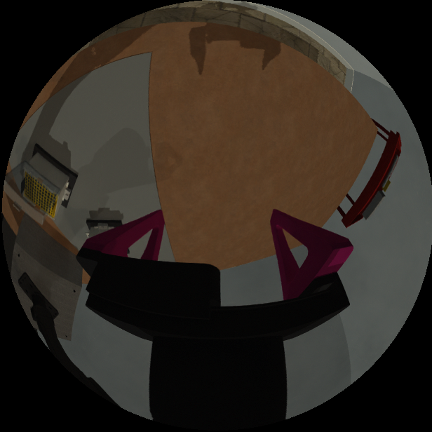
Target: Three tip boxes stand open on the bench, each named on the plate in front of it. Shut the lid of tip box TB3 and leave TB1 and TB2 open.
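Note:
My gripper (217, 215) is open and empty, its two magenta fingers wide apart above the brown surface. One tip box (42, 192) with yellow tips stands at the far left on the grey area, its lid open. A second tip box (104, 231) stands lower, left of the fingers; its raised dark-edged lid shows and the left finger hides part of the box. Both are well apart from the gripper. A third tip box does not show, and no name plate can be read, so I cannot tell which box is TB3.
The grey area (125, 90) borders the brown surface (240, 130). A red rack-like object (376, 179) stands beyond the brown edge at the right. A metal plate (47, 257) and a dark arm part (45, 315) are at the lower left. A stone band (250, 25) runs along the top.

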